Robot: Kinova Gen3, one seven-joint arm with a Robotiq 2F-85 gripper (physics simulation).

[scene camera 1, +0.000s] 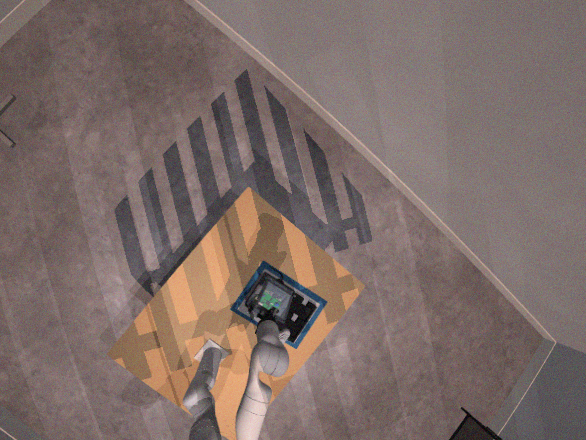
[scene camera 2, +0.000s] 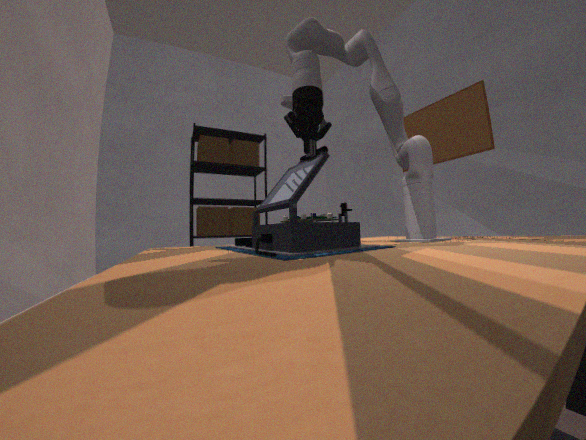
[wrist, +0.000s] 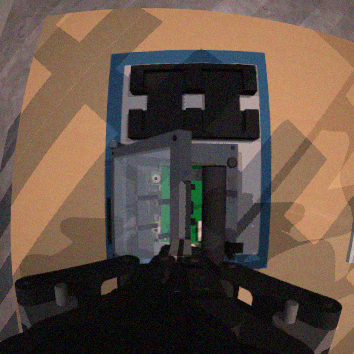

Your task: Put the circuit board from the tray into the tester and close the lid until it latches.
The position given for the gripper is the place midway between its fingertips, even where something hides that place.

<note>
The gripper (scene camera 2: 310,156) is shut and touches a tester lid (scene camera 2: 292,185). Further things: a green circuit board (wrist: 196,185).
The tester lid also shows in scene camera 1 (scene camera 1: 272,295) and in the wrist view (wrist: 150,186). The gripper also shows in the wrist view (wrist: 181,251).
</note>
